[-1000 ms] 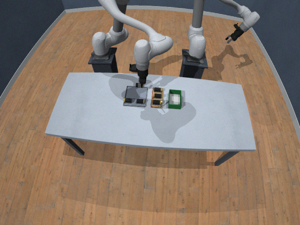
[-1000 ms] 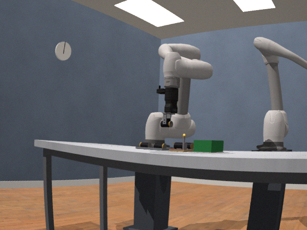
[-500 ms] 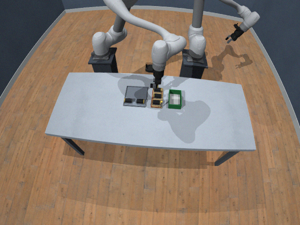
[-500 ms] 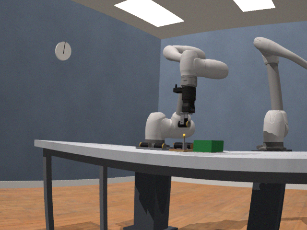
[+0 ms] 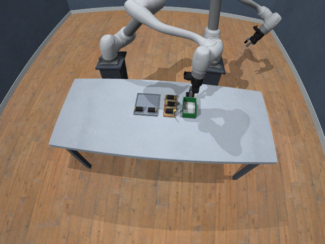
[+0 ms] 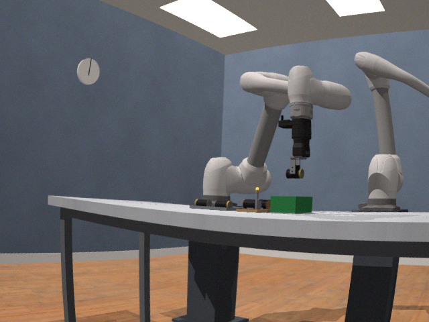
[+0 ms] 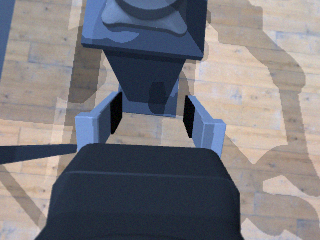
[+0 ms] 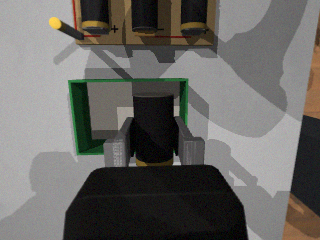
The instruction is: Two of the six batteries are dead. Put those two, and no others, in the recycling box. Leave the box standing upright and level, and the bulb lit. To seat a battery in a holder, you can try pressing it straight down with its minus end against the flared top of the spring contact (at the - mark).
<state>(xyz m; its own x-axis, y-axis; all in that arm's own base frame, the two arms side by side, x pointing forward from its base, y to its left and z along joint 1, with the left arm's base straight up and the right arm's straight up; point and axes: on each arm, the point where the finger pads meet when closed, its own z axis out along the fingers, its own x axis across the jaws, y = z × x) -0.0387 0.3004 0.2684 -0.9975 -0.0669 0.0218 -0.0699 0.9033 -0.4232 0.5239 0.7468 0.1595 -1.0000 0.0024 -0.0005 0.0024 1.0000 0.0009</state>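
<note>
Right now my right hand is 140 mm above the green recycling box, 30 mm short of it and 10 mm to the right of it. Also, from my right hand: grey tray: 310 mm to the right, 160 mm below.
</note>
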